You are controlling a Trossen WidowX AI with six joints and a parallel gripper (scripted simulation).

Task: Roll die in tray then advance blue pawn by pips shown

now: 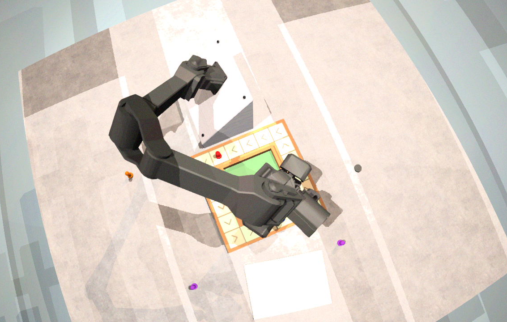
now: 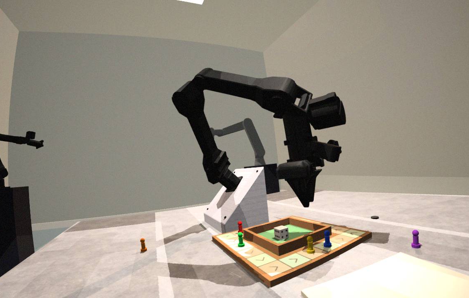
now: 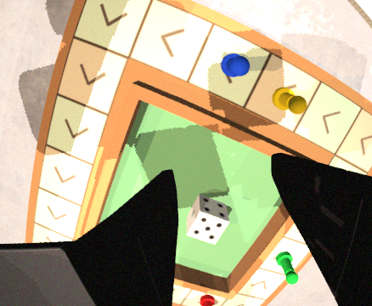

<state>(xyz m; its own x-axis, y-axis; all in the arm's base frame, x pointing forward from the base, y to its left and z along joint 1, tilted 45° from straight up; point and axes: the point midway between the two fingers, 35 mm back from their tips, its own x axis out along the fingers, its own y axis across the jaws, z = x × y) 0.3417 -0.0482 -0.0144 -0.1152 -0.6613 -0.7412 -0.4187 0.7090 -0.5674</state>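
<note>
Now: gripper tip 40 mm short of the blue pawn and 70 mm above it. Also, from my gripper tip: green pawn: 110 mm behind, 120 mm to the right, 70 mm below; yellow pawn: 30 mm ahead, 50 mm to the right, 70 mm below; white die: 70 mm behind, 20 mm to the right, 70 mm below.
</note>
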